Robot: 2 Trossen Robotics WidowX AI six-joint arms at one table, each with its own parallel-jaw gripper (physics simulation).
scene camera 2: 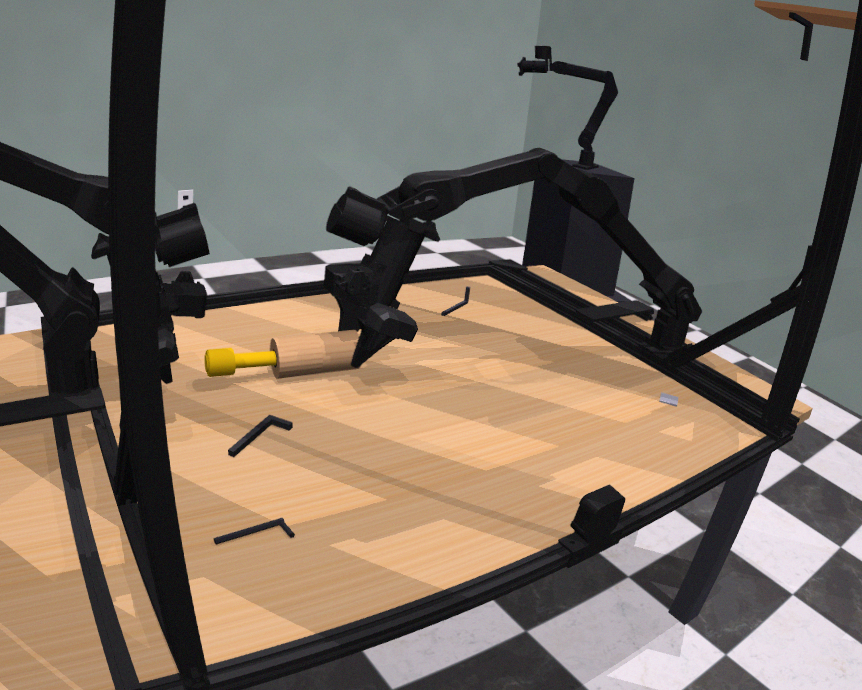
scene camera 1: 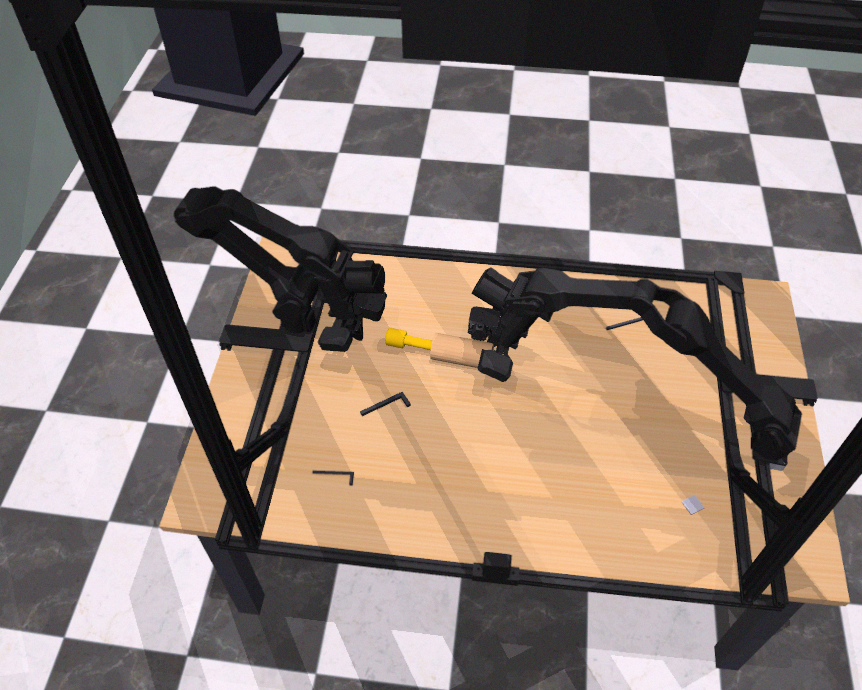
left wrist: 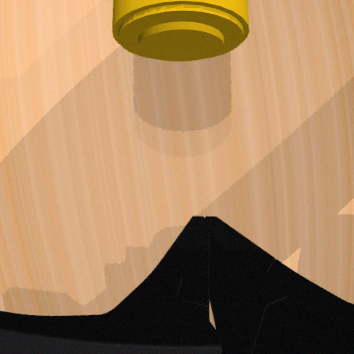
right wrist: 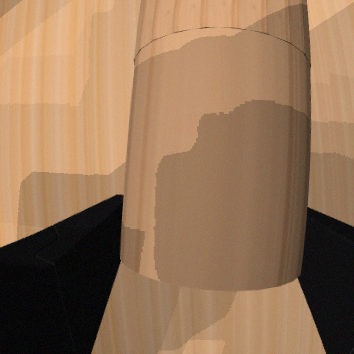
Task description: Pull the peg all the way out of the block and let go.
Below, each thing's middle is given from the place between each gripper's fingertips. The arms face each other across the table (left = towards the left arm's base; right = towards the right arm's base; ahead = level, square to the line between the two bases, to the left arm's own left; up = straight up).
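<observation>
Counted from my left hand: yellow peg (scene camera 2: 218, 362) 20 mm above, 20 mm ahead, 120 mm to the right; wooden cylinder block (scene camera 2: 309, 354) 20 mm above, 20 mm ahead, 220 mm to the right.
My right hand is 1 cm below the wooden cylinder block and 5 cm to the right of it. The yellow peg is 1 cm above my right hand, 1 cm behind it and 14 cm to the left of it.
</observation>
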